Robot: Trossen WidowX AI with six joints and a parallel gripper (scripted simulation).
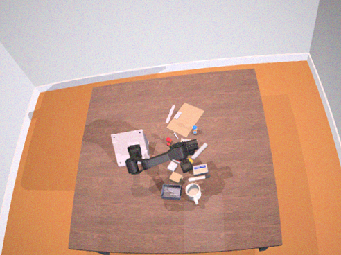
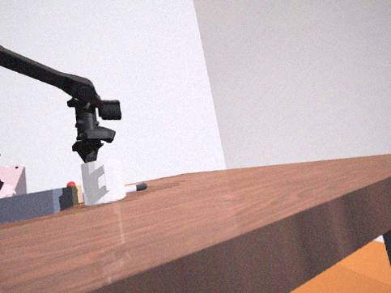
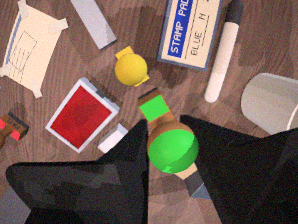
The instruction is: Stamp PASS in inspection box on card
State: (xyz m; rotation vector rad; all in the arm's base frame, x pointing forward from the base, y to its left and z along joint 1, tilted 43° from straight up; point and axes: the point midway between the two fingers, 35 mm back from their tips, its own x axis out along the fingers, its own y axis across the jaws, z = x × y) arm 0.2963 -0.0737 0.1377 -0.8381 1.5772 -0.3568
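The red ink pad lies 9 cm to the left of my gripper tip, 8 cm below it and 5 cm behind it. From my gripper tip the other things lie so: tan block: 6 cm to the right, 6 cm below, 6 cm behind; green stamp: right at my gripper tip; yellow-knobbed stamp: 7 cm below, 3 cm to the left, 3 cm ahead.
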